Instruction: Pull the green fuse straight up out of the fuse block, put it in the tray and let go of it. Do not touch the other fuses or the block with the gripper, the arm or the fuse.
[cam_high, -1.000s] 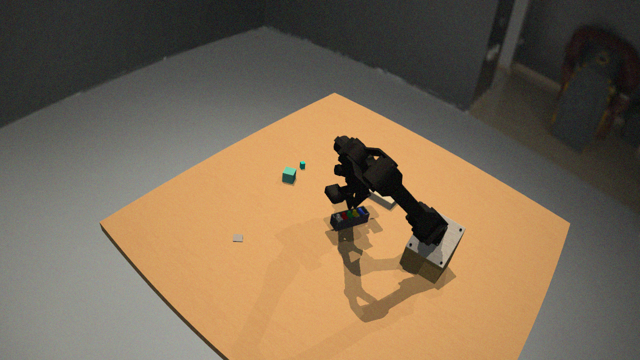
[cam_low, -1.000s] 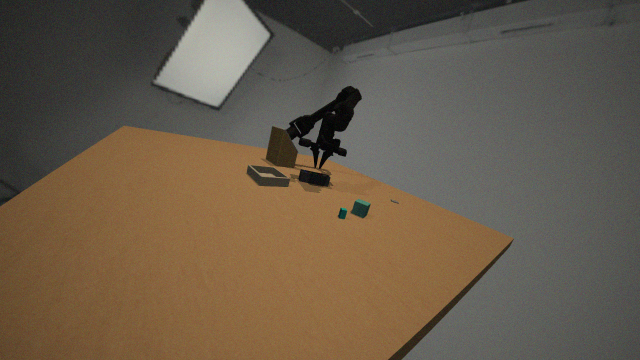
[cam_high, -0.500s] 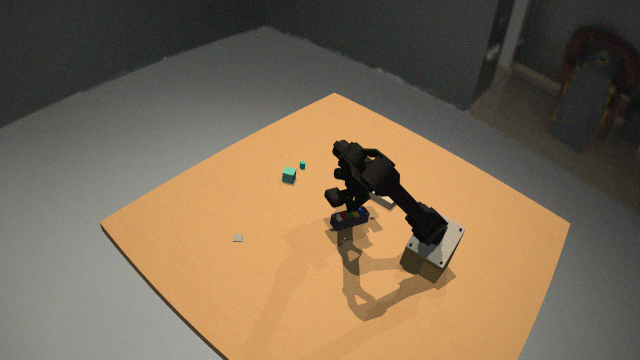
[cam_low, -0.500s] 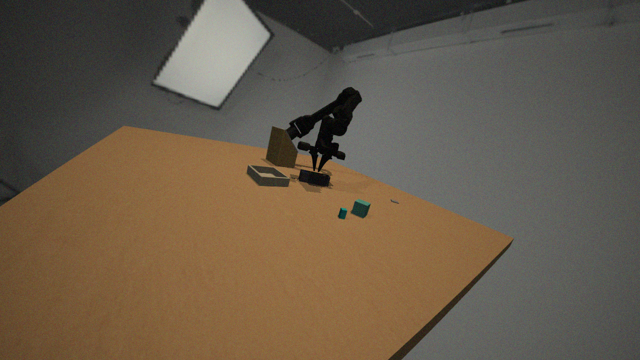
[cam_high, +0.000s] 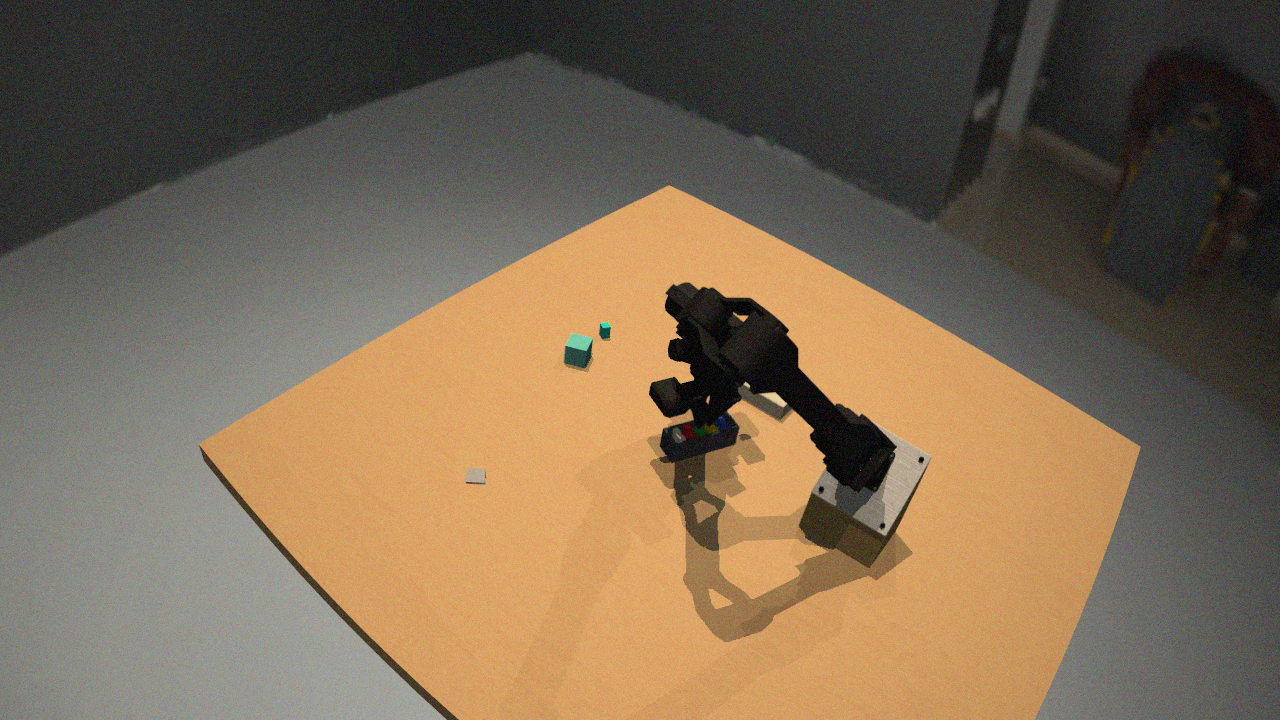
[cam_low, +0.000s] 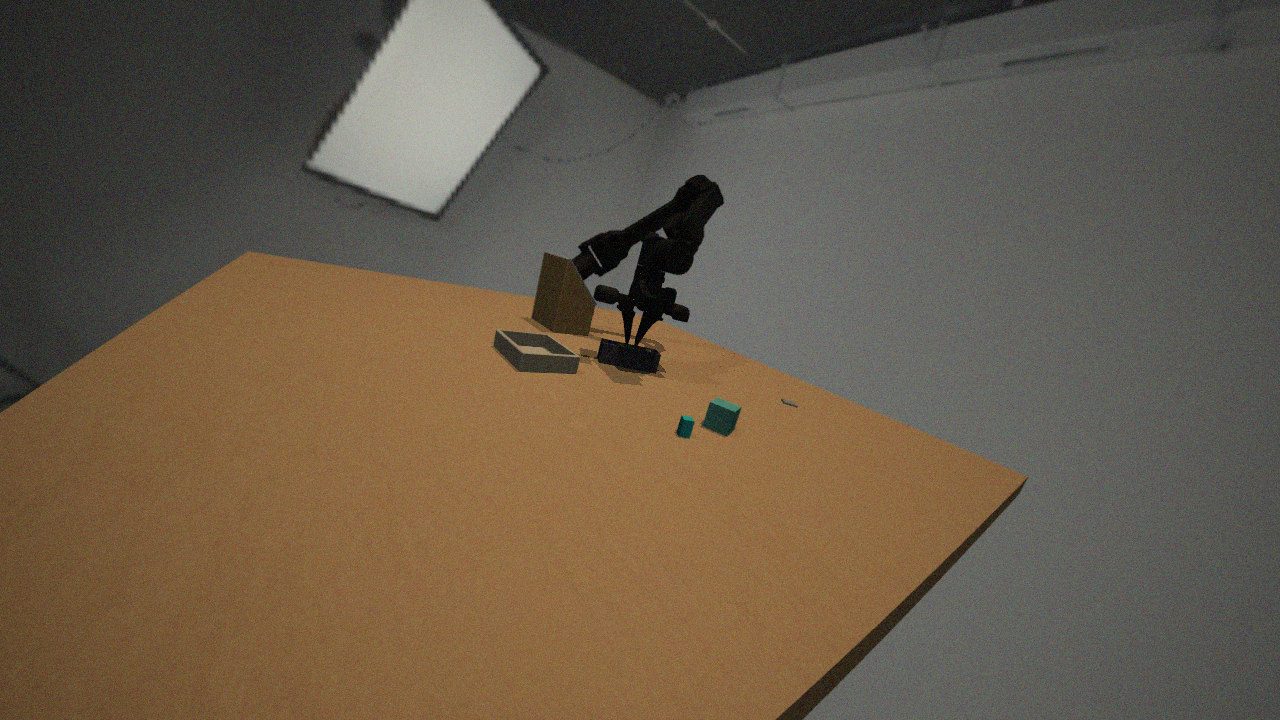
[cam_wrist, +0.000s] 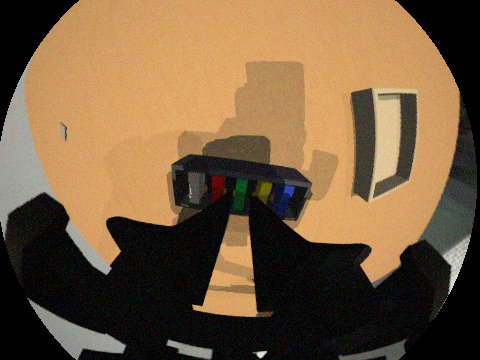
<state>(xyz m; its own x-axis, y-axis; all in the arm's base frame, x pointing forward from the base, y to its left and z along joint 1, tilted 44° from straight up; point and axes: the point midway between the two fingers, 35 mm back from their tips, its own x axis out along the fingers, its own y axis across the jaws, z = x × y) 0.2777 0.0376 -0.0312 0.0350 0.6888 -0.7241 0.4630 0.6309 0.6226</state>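
My gripper tip is now 20 mm above the green fuse. Also, from my gripper tip: small grey flat tile 300 mm to the left, 220 mm ahead, 40 mm below; grey tray 200 mm to the right, 40 mm below, 10 mm behind.
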